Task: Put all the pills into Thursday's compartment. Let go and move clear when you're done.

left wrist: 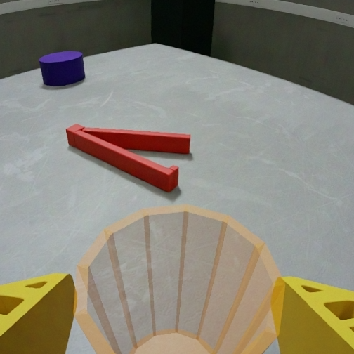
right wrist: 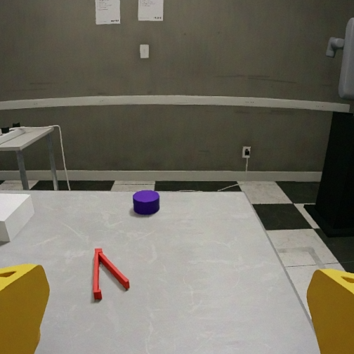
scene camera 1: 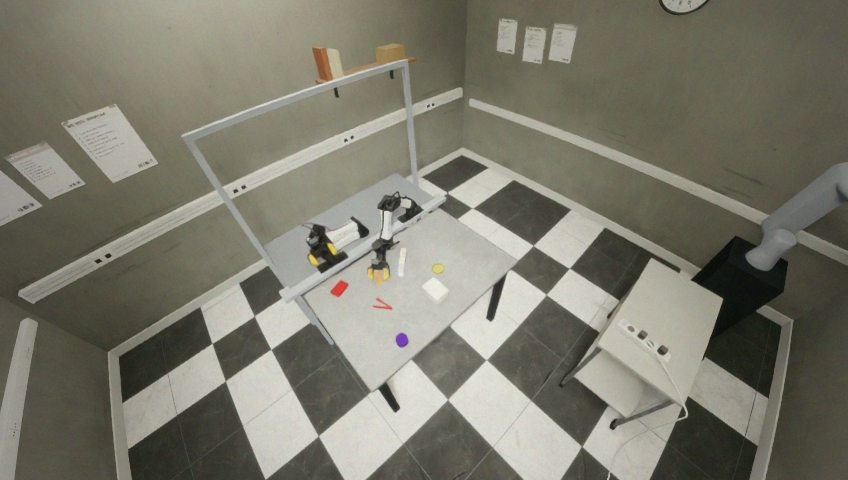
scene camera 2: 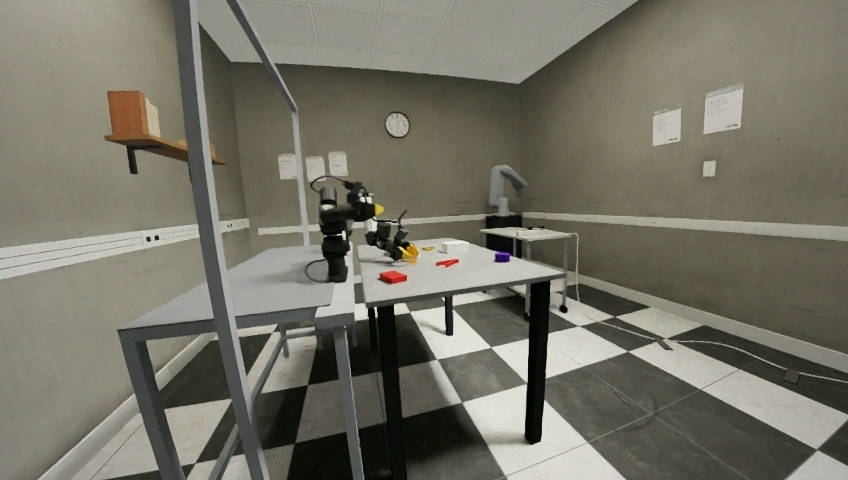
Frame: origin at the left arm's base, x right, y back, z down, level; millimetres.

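Seen in the pictures: left gripper, fingertip midpoint: (scene camera 1: 378, 280) (scene camera 2: 415, 255); right gripper, fingertip midpoint: (scene camera 1: 326, 259) (scene camera 2: 382, 209); left arm's base, link origin: (scene camera 1: 410, 214); right arm's base, link origin: (scene camera 1: 332, 262) (scene camera 2: 338, 275).
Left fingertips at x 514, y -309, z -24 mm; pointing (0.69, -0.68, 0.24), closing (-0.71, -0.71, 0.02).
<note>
Pixels of each thing's top centre, then the offset from my left fingertips to it. "spot": a spot on its surface instead. Level surfaces: height alone.
- clear orange cup, top centre: (scene camera 2: 411, 246) (scene camera 1: 377, 273) dy +13, dx -13, dz -38 mm
- narrow white pill organizer, surface spot: (scene camera 1: 402, 262) spot: dy +27, dx -200, dz +39 mm
- table, surface height: dz +41 mm
- red block, top centre: (scene camera 2: 392, 274) (scene camera 1: 339, 287) dy +134, dx +190, dz +22 mm
- red V-shaped clip, top centre: (scene camera 2: 450, 261) (scene camera 1: 381, 305) dy -131, dx +82, dz +26 mm
- purple cylinder, top centre: (scene camera 2: 502, 253) (scene camera 1: 401, 338) dy -361, dx +126, dz +8 mm
- white box, top centre: (scene camera 2: 454, 242) (scene camera 1: 435, 288) dy -271, dx -191, dz -8 mm
- yellow disc, top centre: (scene camera 1: 438, 267) dy -162, dx -320, dz +30 mm
A clear orange cup (scene camera 1: 379, 277) (scene camera 2: 411, 260) (left wrist: 184, 212) stands between the spread fingers of my left gripper (left wrist: 173, 290). The fingers are open, with their tips beside the cup's walls. Part of the cup's floor shows in the left wrist view, and I see no pills on that part. A narrow white pill organizer (scene camera 1: 402, 262) lies beside the left gripper in scene camera 1; its day labels and contents are too small to read. My right gripper (scene camera 1: 323, 254) (right wrist: 178, 284) is open and empty, held up near the mounting rail.
On the table (scene camera 1: 357, 339) lie a red block (scene camera 1: 339, 288) (scene camera 2: 393, 277), a red V-shaped clip (scene camera 1: 382, 304) (left wrist: 125, 155) (right wrist: 112, 270), a purple cylinder (scene camera 1: 401, 340) (left wrist: 62, 69) (right wrist: 146, 203), a white box (scene camera 1: 435, 289) (scene camera 2: 454, 246) and a yellow disc (scene camera 1: 437, 268).
</note>
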